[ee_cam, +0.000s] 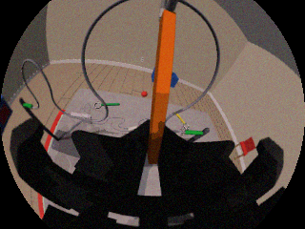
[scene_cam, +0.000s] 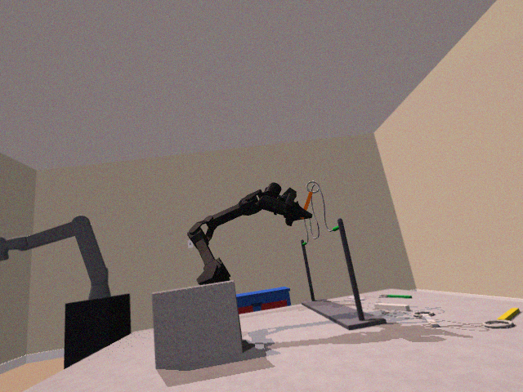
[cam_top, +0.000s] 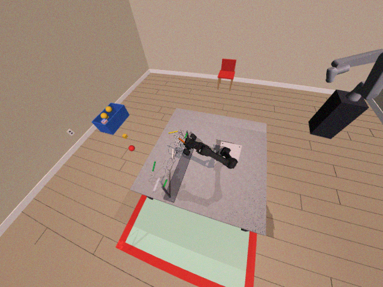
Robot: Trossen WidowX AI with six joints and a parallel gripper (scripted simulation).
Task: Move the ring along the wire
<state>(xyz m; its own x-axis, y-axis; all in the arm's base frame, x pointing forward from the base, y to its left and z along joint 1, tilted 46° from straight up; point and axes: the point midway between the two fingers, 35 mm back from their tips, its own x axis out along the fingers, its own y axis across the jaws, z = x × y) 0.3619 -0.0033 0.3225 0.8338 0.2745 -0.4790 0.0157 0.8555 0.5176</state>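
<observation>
Right now my gripper tip is 10 mm short of the orange-handled ring, 20 mm to the right of it and 80 mm below it.
</observation>
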